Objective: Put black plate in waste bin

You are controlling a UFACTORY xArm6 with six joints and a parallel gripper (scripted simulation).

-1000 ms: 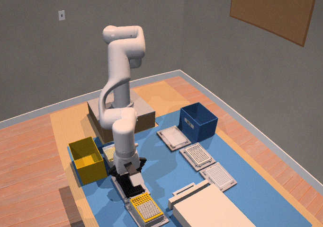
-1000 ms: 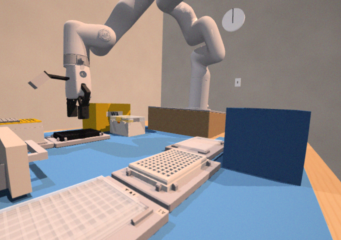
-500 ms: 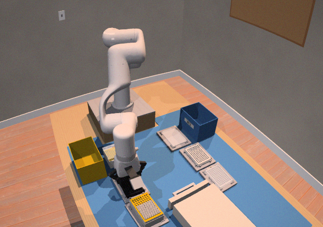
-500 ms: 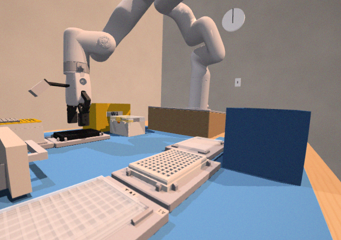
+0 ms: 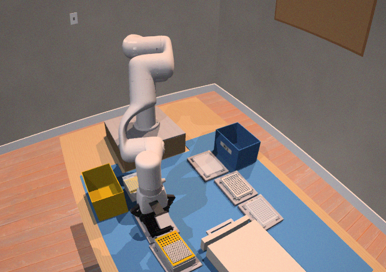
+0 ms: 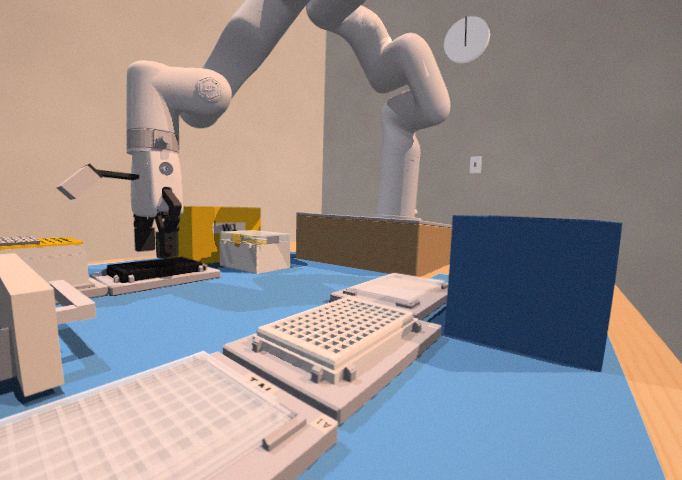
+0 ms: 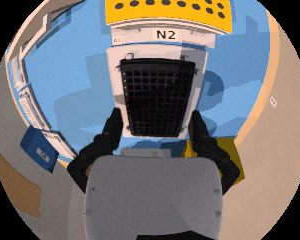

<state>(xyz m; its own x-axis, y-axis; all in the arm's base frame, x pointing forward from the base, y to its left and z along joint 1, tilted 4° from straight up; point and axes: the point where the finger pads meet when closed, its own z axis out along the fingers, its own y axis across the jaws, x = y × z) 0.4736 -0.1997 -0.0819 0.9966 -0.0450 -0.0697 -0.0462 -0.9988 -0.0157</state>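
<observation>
Right now my hand is 3 cm above the black plate. Also, from my hand: tip box: 18 cm behind, 3 cm to the left, 1 cm below; grey work nest: 5 cm below; yellow-topped rack: 16 cm ahead, 2 cm to the right.
</observation>
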